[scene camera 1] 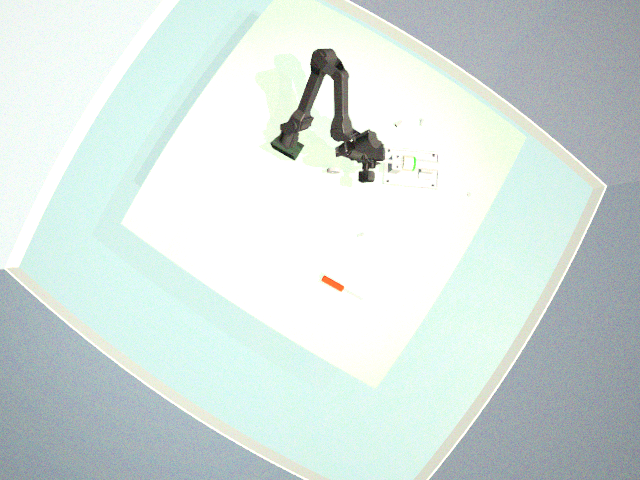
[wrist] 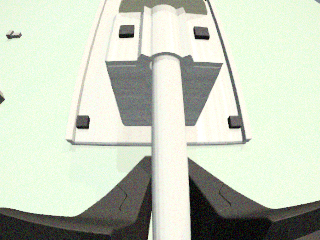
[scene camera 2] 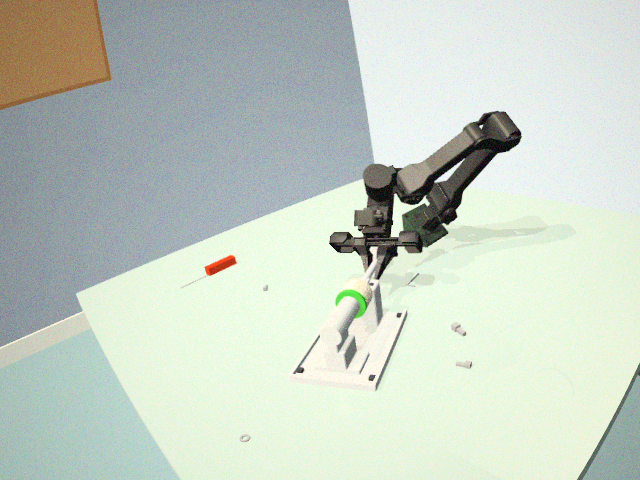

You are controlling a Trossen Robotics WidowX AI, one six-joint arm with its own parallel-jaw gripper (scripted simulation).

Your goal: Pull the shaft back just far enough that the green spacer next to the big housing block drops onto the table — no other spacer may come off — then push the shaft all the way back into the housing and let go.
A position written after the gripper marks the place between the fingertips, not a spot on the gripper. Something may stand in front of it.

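The gripper (scene camera 2: 371,282), (wrist: 165,163) is visible in the scene. A housing block (scene camera 2: 347,353), (wrist: 111,106) is visible too.
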